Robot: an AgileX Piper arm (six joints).
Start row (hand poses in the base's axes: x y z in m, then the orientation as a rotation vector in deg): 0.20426, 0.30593, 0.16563, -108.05, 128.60, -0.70
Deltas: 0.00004, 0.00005, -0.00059, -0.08, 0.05, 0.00; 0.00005, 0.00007, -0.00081, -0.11, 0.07, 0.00; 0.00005, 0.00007, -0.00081, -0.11, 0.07, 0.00; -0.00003, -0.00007, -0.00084, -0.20, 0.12, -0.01; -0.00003, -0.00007, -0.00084, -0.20, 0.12, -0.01; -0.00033, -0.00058, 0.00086, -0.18, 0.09, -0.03; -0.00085, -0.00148, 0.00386, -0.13, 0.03, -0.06; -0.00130, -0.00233, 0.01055, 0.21, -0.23, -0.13; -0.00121, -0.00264, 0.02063, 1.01, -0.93, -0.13; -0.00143, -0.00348, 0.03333, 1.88, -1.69, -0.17; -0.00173, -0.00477, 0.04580, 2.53, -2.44, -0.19; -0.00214, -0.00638, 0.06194, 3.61, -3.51, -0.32; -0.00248, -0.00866, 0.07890, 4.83, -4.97, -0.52; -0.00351, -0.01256, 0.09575, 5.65, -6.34, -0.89; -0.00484, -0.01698, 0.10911, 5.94, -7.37, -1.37; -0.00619, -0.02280, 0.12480, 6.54, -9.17, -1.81
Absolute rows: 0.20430, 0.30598, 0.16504, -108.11, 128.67, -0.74; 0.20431, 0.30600, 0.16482, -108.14, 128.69, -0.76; 0.20431, 0.30600, 0.16482, -108.14, 128.69, -0.76; 0.20423, 0.30586, 0.16479, -108.19, 128.77, -0.81; 0.20423, 0.30586, 0.16479, -108.19, 128.77, -0.81; 0.20393, 0.30535, 0.16649, -108.15, 128.76, -0.82; 0.20341, 0.30445, 0.16949, -108.06, 128.73, -0.83; 0.20296, 0.30360, 0.17618, -107.70, 128.49, -0.70; 0.20305, 0.30329, 0.18626, -107.00, 127.70, -0.46; 0.20283, 0.30245, 0.19896, -106.20, 126.89, -0.21; 0.20253, 0.30116, 0.21143, -105.53, 126.15, -0.19; 0.20212, 0.29955, 0.22757, -104.40, 125.13, -0.01; 0.20178, 0.29727, 0.24453, -102.95, 123.86, -0.04; 0.20075, 0.29337, 0.26138, -101.57, 122.96, -0.45; 0.19942, 0.28895, 0.27474, -100.47, 122.60, -1.14; 0.19807, 0.28313, 0.29043, -98.94, 121.56, -2.16
